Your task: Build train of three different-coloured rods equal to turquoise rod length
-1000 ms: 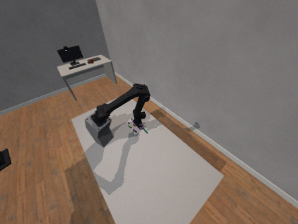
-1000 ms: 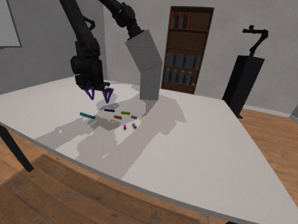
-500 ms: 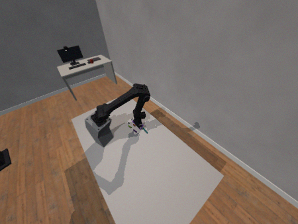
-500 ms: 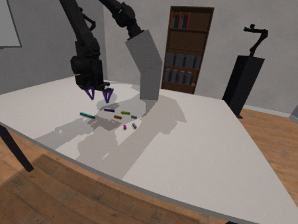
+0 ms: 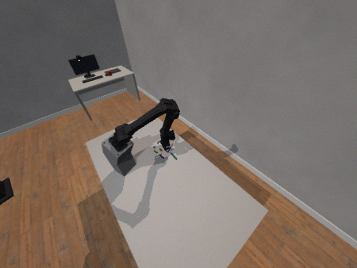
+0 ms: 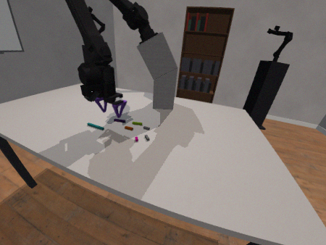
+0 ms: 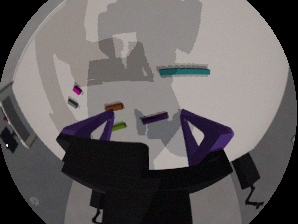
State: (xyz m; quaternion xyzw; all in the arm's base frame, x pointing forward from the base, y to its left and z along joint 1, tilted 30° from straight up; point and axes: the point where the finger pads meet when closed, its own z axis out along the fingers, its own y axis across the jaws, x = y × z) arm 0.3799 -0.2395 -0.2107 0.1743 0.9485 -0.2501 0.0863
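My hand is 70 mm short of the magenta rod, 140 mm to the right of it and 70 mm above it. Also, from my hand: purple rod (60 mm behind, 10 mm to the left, 70 mm below); turquoise rod (20 mm ahead, 80 mm to the right, 70 mm below); orange rod (80 mm to the left, 70 mm below).
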